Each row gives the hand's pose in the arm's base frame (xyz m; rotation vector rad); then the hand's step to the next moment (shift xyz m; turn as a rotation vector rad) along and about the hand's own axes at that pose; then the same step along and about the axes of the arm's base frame.
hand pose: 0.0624 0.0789 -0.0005 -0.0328 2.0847 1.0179
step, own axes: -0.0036 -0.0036 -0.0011 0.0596 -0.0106 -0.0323
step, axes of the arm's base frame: 0.0030 -0.0043 0.0005 -0.0579 -0.0110 -0.0352
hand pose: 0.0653 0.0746 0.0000 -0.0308 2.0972 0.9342
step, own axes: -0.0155 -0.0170 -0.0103 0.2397 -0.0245 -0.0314
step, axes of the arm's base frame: 0.0089 -0.0232 0.0044 -0.1721 0.0306 -0.1687
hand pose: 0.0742 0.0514 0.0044 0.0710 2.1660 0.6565
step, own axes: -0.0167 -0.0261 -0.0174 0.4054 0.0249 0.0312
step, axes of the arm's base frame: 0.0021 -0.0345 0.0083 -0.2394 0.1452 -0.2959
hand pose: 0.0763 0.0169 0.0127 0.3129 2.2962 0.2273
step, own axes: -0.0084 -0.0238 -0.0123 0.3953 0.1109 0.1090
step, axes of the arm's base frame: -0.0072 -0.0260 0.0079 -0.1622 0.2292 -0.3187
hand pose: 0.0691 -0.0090 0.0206 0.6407 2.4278 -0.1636
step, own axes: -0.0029 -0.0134 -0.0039 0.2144 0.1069 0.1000
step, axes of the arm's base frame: -0.0065 -0.0119 0.0044 -0.0435 0.1545 -0.2040
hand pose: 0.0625 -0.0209 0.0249 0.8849 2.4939 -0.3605
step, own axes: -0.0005 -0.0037 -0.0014 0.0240 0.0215 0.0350
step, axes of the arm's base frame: -0.0025 -0.0025 0.0018 0.0094 0.0153 -0.0441
